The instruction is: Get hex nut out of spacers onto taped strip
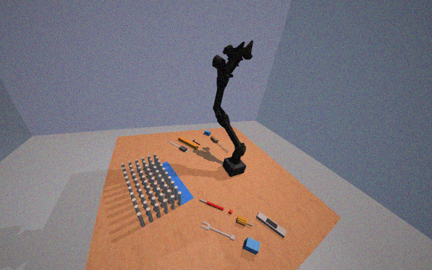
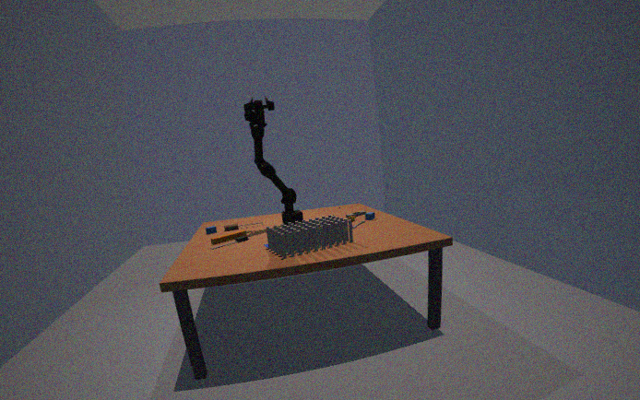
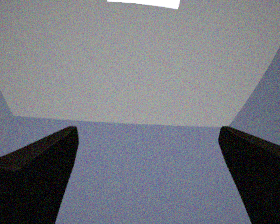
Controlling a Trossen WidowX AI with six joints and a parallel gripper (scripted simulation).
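The orange bar lies 20 cm ahead of my gripper tip, 28 cm to the right of it and 83 cm below it. Round my gripper tip: black L-key 12 cm ahead, 30 cm to the right, 84 cm below; then wooden-handled tool 8 cm behind, 16 cm to the right, 83 cm below; then red screwdriver 30 cm ahead, 31 cm to the left, 84 cm below.
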